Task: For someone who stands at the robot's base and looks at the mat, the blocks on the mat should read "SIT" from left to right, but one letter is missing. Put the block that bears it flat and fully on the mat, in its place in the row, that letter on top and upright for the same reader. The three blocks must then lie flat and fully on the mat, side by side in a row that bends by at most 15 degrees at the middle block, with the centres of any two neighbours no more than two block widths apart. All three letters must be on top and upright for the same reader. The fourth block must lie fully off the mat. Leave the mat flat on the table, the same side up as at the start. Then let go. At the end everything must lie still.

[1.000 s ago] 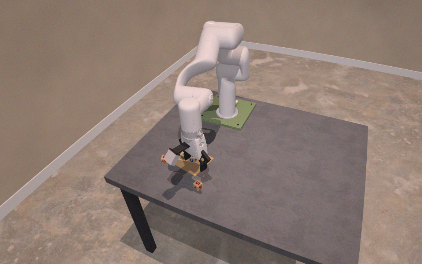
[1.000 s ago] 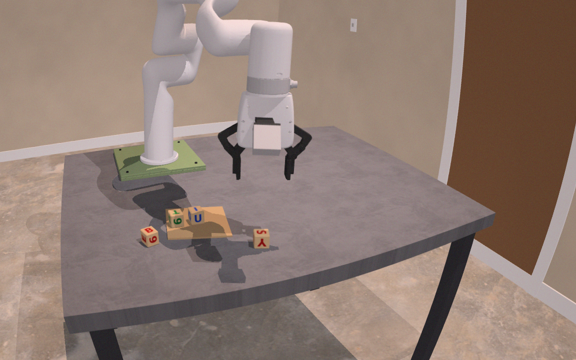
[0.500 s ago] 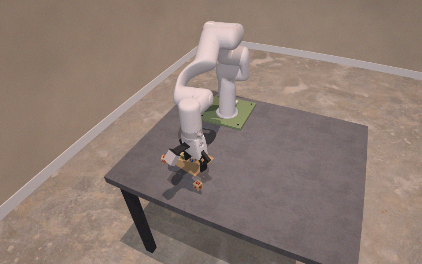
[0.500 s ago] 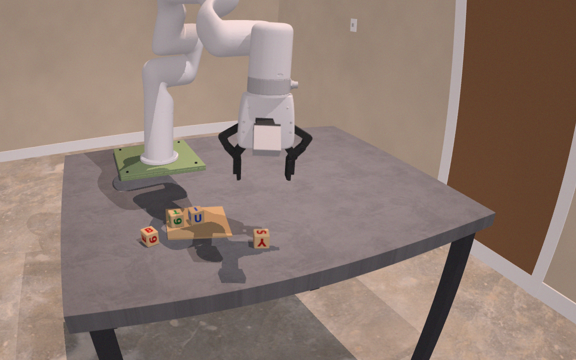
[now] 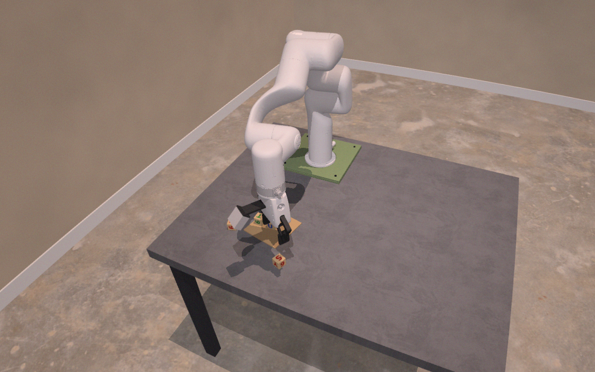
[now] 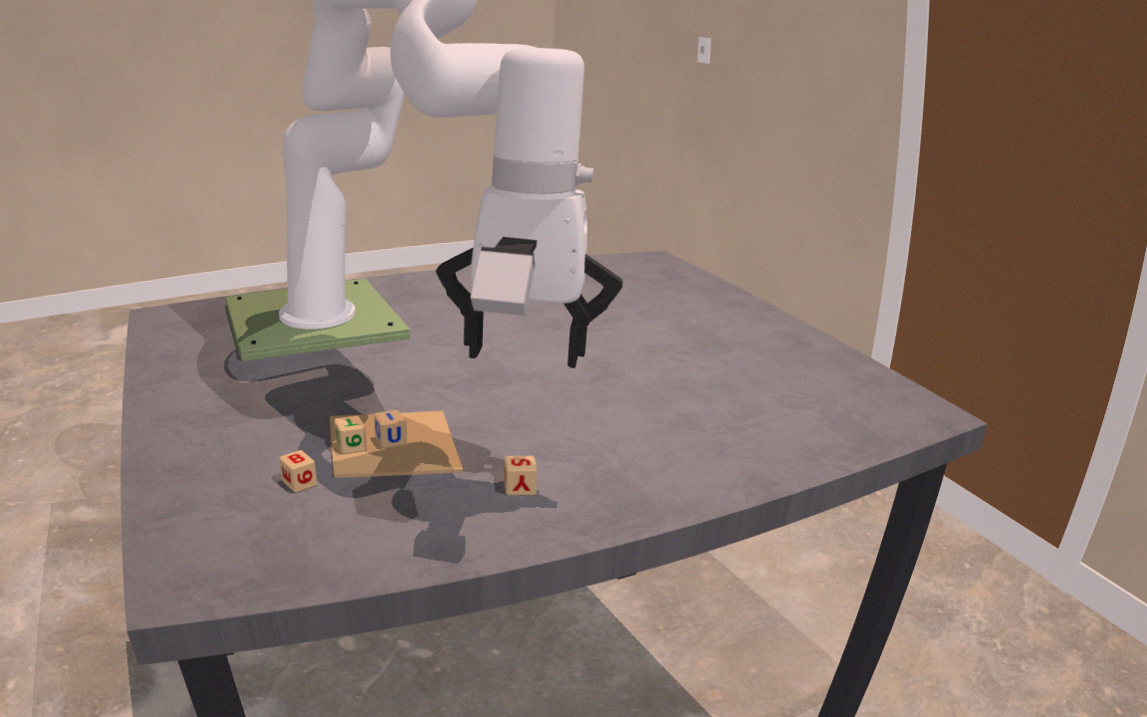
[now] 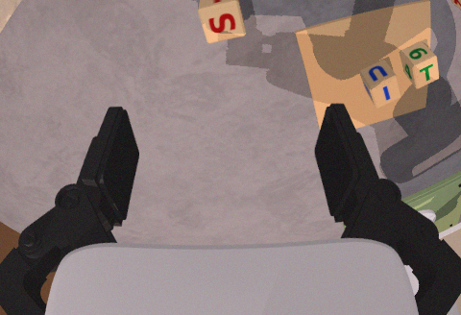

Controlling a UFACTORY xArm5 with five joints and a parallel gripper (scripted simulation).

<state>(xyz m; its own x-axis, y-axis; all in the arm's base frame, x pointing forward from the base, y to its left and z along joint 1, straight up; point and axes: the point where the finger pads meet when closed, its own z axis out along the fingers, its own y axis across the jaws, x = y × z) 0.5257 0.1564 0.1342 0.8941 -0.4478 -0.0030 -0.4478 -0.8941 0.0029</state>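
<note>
Now: hand 13 cm above the wooden block. Also, from my hand: tan mat: 15 cm below, 12 cm behind, 11 cm to the right; red B block: 23 cm to the right, 13 cm below, 5 cm behind.
</note>
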